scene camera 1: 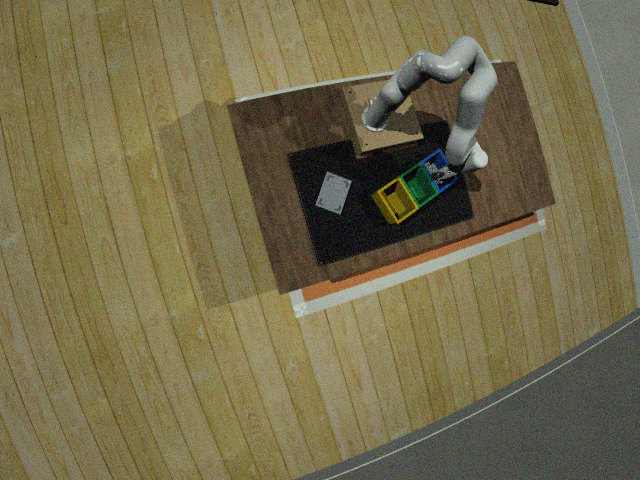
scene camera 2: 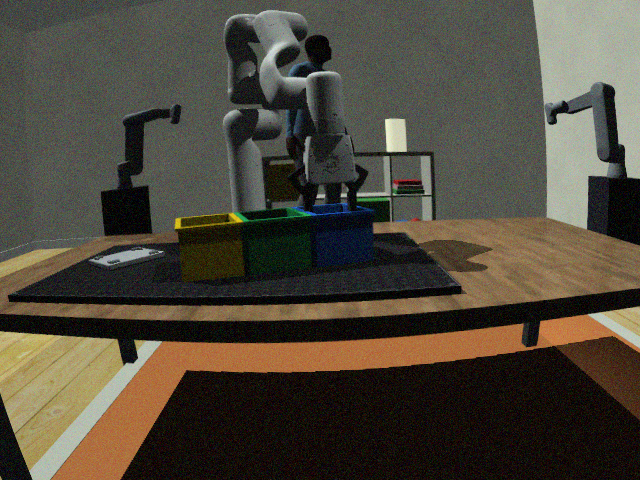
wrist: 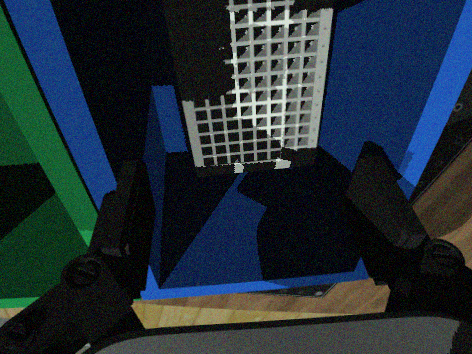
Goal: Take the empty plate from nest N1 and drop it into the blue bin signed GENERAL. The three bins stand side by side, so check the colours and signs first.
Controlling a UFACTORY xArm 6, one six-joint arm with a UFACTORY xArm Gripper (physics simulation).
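Pixels of known places: gripper, fingertip midpoint: (scene camera 1: 439,172) (scene camera 2: 330,212) (wrist: 253,182); arm's base at its link origin: (scene camera 1: 374,119).
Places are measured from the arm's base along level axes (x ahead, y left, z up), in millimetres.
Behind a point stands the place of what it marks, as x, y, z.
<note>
The empty plate, a pale well grid (wrist: 322,85) @[254, 309, -30] (scene camera 1: 433,169) @[248, 290, -38], is down inside the blue bin (scene camera 1: 439,151) @[182, 281, 49] (scene camera 2: 343,240) @[345, 299, -4] (wrist: 260,287) @[344, 305, 50], below the fingers. Dark gaps separate its sides from both fingers in the wrist view. I cannot tell whether it rests flat. My gripper (scene camera 2: 330,208) @[280, 268, 42] (wrist: 253,182) @[280, 268, 42] stands wide and open over the blue bin, fingertips at rim height, with nothing between them. A pale flat nest (scene camera 1: 333,192) @[316, -230, -38] (scene camera 2: 126,257) @[337, -215, -38] with dark corner marks lies bare on the mat; its label is not readable. The bin's sign is not readable either.
The green bin (scene camera 1: 419,184) @[316, 201, -39] (scene camera 2: 277,245) @[404, 184, 0] adjoins the blue one, and the yellow bin (scene camera 1: 382,205) @[402, -24, 4] (scene camera 2: 211,254) @[460, 73, -4] stands beyond it. All three stand on the black mat (scene camera 1: 351,232) @[505, -168, -50] (scene camera 2: 129,291) @[560, -59, -50] on the wooden table (scene camera 1: 258,180) @[224, -554, -63] (scene camera 2: 542,258) @[284, 737, -63]. A person stands behind the arm.
</note>
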